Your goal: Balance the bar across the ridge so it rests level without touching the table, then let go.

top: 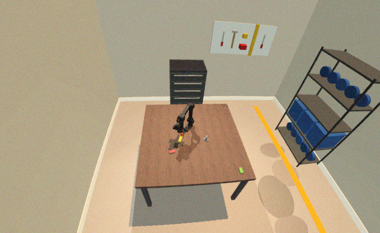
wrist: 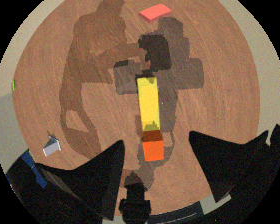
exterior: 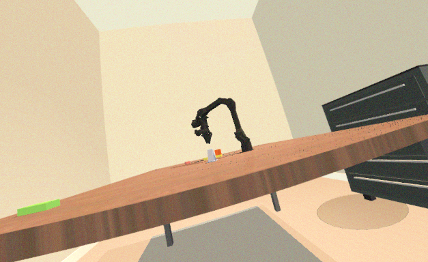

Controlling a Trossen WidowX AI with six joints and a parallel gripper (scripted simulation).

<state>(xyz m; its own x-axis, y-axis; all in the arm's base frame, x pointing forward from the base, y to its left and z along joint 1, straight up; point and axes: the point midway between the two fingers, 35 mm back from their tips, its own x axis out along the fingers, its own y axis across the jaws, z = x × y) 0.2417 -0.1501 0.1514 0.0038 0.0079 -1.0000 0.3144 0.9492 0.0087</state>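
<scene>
Right now my gripper tip is 30 mm past the flat yellow bar, 10 mm to the right of it and 90 mm above it. From my gripper tip the other things lie so: green block: 500 mm ahead, 650 mm to the left, 110 mm below; red block: 200 mm ahead, 110 mm to the right, 110 mm below.
</scene>
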